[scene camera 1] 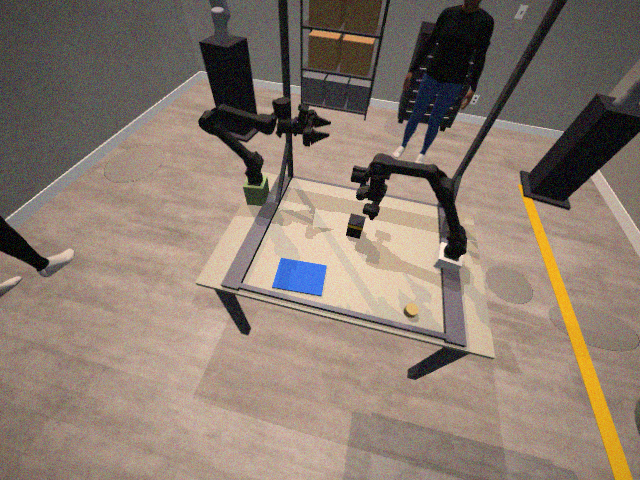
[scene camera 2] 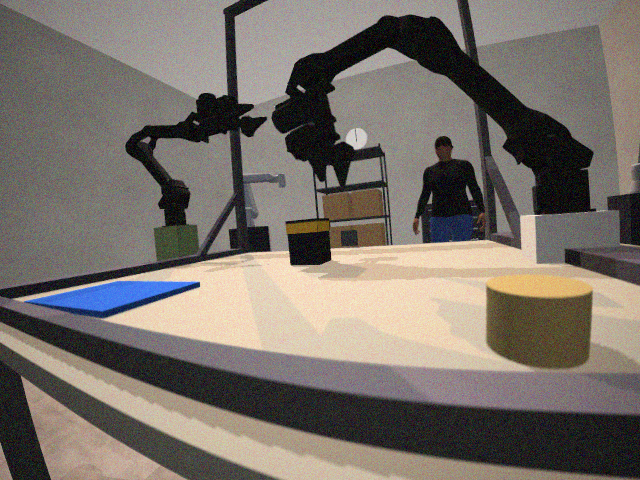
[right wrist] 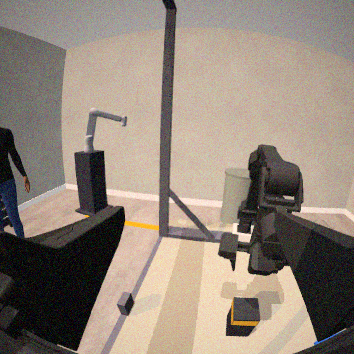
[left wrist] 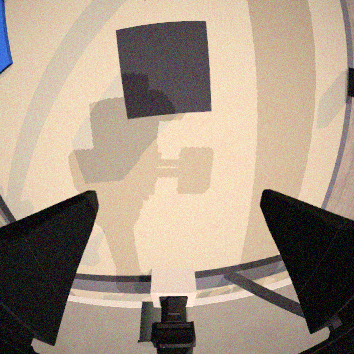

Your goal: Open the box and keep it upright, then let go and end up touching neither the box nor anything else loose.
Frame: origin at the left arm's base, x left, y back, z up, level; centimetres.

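Seen in the pictures: left gripper, fingertip midpoint: (scene camera 2: pixel 333 184) (right wrist: pixel 250 271) (left wrist: pixel 181 198); right gripper, fingertip midpoint: (scene camera 1: pixel 330 128) (scene camera 2: pixel 260 112) (right wrist: pixel 203 217); left arm's base, origin of the base link: (scene camera 1: pixel 451 253) (scene camera 2: pixel 562 213) (right wrist: pixel 243 229) (left wrist: pixel 172 300); right arm's base, origin of the base link: (scene camera 1: pixel 255 181).
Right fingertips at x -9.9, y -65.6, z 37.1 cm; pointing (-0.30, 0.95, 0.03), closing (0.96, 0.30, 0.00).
Pixels of each thing's middle, then the offset from my right fingertips to it. "spot": a spot on its surface instead.
- small black box, body centre: (left wrist: pixel 164 68) (scene camera 2: pixel 308 226) (right wrist: pixel 244 310) (scene camera 1: pixel 356 222) dx +11.0, dy +20.8, dz -35.8 cm
- flat blue square, surface spot: (scene camera 2: pixel 113 298) spot: dx +46.2, dy +12.7, dz -43.0 cm
- tan cylinder, body centre: (scene camera 2: pixel 534 315) (scene camera 1: pixel 410 310) dx +41.4, dy +54.4, dz -42.1 cm
- small dark block, body centre: (right wrist: pixel 125 303) (scene camera 2: pixel 349 238) dx -20.2, dy +16.4, dz -40.7 cm
A small black box (scene camera 1: pixel 355 226) (scene camera 2: pixel 308 241) (left wrist: pixel 165 70) (right wrist: pixel 243 316) with a yellow band below its dark flat lid stands upright on the table. Its lid looks closed. My left gripper (scene camera 1: pixel 366 204) (scene camera 2: pixel 332 182) (left wrist: pixel 181 198) is open and empty. It points down and hangs above the box, a little to its right in both scene views. In the left wrist view the box lies beyond the fingertips. My right gripper (scene camera 1: pixel 328 129) (scene camera 2: pixel 259 113) (right wrist: pixel 203 217) is open and empty, held high and level at the left, well away from the box.
A flat blue square (scene camera 1: pixel 299 276) (scene camera 2: pixel 113 298) lies at the front left of the table. A tan cylinder (scene camera 1: pixel 410 310) (scene camera 2: pixel 538 325) stands at the front right. A small dark block (right wrist: pixel 126 303) is at the table's edge. Tall frame posts rise beside the table.
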